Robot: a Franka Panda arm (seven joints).
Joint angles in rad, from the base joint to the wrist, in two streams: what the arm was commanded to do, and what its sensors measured. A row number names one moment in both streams.
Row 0, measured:
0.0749 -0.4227 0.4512 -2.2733 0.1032 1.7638 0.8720
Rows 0 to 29, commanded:
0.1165 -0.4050 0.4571 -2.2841 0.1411 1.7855 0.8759
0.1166 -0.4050 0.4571 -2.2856 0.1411 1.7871 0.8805
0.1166 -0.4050 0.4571 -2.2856 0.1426 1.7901 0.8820
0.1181 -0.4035 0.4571 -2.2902 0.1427 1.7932 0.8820
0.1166 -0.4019 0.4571 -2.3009 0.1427 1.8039 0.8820
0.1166 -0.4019 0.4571 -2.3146 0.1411 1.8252 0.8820
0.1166 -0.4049 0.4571 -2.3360 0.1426 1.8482 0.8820
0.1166 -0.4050 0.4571 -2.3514 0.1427 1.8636 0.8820
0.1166 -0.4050 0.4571 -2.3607 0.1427 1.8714 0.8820
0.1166 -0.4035 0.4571 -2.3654 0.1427 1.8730 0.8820
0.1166 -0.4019 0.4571 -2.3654 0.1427 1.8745 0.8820
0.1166 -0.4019 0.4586 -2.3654 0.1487 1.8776 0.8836
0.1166 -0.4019 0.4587 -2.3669 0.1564 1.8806 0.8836
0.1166 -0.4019 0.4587 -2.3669 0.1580 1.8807 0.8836
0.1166 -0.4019 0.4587 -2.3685 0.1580 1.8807 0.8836
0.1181 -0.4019 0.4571 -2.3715 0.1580 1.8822 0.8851
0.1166 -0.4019 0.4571 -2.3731 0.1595 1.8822 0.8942
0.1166 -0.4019 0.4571 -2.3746 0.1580 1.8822 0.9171
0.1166 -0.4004 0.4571 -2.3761 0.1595 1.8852 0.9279
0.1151 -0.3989 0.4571 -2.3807 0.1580 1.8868 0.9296
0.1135 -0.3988 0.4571 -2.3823 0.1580 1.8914 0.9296
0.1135 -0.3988 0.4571 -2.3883 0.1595 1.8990 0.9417
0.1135 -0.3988 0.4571 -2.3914 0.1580 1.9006 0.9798
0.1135 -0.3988 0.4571 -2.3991 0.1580 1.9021 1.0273
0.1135 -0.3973 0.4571 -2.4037 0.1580 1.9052 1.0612
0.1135 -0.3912 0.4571 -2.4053 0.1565 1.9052 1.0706
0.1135 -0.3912 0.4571 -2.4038 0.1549 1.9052 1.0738
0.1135 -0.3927 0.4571 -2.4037 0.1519 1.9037 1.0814
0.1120 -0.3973 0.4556 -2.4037 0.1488 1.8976 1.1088
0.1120 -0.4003 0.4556 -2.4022 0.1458 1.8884 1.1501
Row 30, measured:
0.1119 -0.3910 0.4564 -2.3957 0.1433 1.8774 1.0676
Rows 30 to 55, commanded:
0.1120 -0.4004 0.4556 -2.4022 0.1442 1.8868 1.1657
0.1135 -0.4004 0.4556 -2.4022 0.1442 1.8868 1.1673
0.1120 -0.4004 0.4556 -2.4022 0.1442 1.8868 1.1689
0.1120 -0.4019 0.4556 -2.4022 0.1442 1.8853 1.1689
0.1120 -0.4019 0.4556 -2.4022 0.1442 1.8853 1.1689
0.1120 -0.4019 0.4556 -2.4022 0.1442 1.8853 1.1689
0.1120 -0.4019 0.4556 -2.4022 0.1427 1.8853 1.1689
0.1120 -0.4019 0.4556 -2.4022 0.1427 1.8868 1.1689
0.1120 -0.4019 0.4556 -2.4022 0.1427 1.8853 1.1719
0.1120 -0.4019 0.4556 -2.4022 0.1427 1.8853 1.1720
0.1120 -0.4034 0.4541 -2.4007 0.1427 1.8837 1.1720
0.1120 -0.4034 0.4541 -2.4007 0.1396 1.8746 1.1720
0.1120 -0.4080 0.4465 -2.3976 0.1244 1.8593 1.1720
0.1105 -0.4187 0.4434 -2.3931 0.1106 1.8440 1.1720
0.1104 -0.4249 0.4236 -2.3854 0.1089 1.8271 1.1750
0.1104 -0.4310 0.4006 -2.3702 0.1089 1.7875 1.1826
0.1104 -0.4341 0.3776 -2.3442 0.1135 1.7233 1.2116
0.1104 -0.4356 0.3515 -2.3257 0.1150 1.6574 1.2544
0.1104 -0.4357 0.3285 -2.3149 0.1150 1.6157 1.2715
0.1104 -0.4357 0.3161 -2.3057 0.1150 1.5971 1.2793
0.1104 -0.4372 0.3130 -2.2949 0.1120 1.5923 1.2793
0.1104 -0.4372 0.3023 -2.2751 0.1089 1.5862 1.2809
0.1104 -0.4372 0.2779 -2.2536 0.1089 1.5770 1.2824
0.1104 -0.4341 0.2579 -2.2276 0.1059 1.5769 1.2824
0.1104 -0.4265 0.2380 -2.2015 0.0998 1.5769 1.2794
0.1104 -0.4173 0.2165 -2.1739 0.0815 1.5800 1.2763
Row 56, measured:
0.1086 -0.4394 0.2689 -2.2638 0.1186 1.6128 1.2566
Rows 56 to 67, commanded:
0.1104 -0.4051 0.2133 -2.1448 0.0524 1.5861 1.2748
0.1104 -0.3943 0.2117 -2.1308 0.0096 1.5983 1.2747
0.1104 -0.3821 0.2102 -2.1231 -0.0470 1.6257 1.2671
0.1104 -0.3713 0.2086 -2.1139 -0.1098 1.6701 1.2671
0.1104 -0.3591 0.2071 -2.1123 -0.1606 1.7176 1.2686
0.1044 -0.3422 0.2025 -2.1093 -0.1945 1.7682 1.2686
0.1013 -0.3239 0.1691 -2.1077 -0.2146 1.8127 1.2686
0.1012 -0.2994 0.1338 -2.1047 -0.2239 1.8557 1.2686
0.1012 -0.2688 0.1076 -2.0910 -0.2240 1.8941 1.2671
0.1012 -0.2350 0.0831 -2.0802 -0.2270 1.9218 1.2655
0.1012 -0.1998 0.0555 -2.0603 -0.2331 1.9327 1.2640
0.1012 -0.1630 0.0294 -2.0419 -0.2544 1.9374 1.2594
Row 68, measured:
0.0997 -0.2823 0.0940 -2.1220 -0.2099 1.9110 1.2576
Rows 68 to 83, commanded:
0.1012 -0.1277 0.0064 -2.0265 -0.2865 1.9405 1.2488
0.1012 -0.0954 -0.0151 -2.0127 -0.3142 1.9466 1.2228
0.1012 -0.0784 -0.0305 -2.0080 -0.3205 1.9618 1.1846
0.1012 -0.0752 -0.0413 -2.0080 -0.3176 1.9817 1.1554
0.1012 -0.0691 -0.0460 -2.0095 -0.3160 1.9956 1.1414
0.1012 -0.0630 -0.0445 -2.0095 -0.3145 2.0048 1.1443
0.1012 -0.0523 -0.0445 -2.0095 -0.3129 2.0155 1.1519
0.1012 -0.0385 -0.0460 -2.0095 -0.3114 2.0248 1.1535
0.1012 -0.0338 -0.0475 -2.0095 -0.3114 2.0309 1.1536
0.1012 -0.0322 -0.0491 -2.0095 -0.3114 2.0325 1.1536
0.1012 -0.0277 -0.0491 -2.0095 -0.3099 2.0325 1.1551
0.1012 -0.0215 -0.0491 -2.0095 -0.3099 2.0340 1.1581
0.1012 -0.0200 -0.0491 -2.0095 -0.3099 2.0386 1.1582
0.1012 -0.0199 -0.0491 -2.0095 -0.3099 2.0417 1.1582
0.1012 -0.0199 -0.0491 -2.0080 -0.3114 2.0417 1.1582
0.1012 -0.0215 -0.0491 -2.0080 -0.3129 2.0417 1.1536
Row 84, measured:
0.0989 -0.0297 -0.0476 -2.0227 -0.2966 2.0277 1.1566
